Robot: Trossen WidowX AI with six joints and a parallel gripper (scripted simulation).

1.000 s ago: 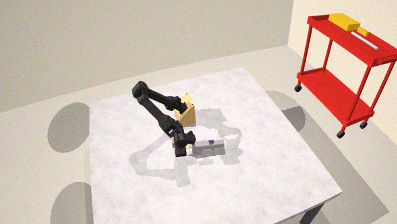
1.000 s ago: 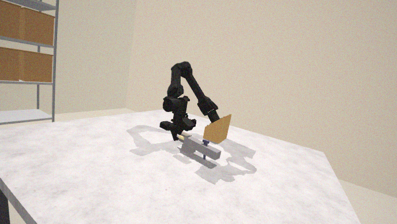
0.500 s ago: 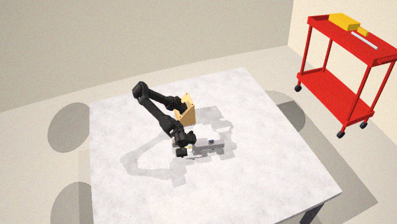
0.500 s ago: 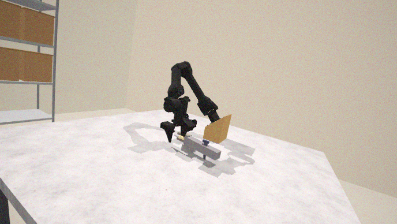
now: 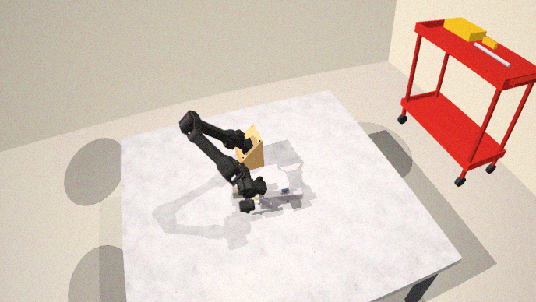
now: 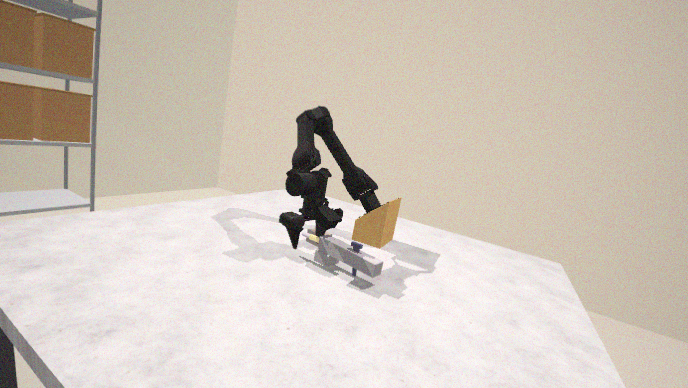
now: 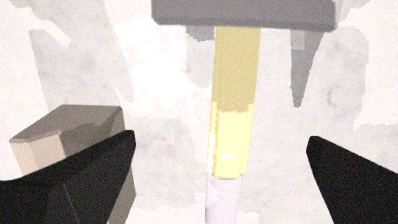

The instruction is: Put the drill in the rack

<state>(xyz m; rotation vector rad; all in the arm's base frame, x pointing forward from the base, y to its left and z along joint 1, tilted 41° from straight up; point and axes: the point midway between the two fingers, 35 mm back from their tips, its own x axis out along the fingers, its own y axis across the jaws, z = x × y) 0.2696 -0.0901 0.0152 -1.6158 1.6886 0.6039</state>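
The drill is 4 cm to the left of my gripper tip, 3 cm above it and 1 cm ahead of it. From my gripper tip the other things lie so: rack (8 cm behind, 1 cm to the right); blue key (16 cm to the left, 4 cm above, 3 cm ahead).
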